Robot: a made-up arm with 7 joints. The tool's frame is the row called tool.
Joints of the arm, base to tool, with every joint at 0 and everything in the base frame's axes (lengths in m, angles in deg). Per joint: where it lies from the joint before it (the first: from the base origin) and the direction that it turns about. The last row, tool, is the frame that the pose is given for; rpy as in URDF.
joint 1: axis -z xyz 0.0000 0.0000 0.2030
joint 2: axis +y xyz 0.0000 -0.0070 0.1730
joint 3: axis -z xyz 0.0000 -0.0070 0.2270
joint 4: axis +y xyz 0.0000 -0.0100 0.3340
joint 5: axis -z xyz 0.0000 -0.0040 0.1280
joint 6: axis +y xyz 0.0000 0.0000 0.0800
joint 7: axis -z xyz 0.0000 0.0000 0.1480
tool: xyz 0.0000 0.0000 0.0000 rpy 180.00 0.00 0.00
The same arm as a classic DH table. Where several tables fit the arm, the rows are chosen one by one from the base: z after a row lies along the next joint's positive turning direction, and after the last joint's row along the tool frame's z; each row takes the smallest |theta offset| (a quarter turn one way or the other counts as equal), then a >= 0, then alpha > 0; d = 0 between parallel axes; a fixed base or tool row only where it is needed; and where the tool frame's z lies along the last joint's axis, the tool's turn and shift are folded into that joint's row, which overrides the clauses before.
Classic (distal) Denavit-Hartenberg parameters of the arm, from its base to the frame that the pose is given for. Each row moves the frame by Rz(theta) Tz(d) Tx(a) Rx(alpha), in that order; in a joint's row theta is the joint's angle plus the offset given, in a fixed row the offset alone. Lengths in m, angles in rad.
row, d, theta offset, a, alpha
base (fixed), 0, 0, 0, 3.1416
joint 1, -0.376, 0, 0, 1.5708
joint 2, -0.014, 0, 0, -1.5708
joint 3, -0.561, 0, 0, 1.5708
joint 4, -0.014, 0, 0, -1.5708
joint 5, -0.208, 0, 0, 1.5708
joint 6, 0, 0, 0, -1.5708
joint 7, -0.148, 0, 0, 0

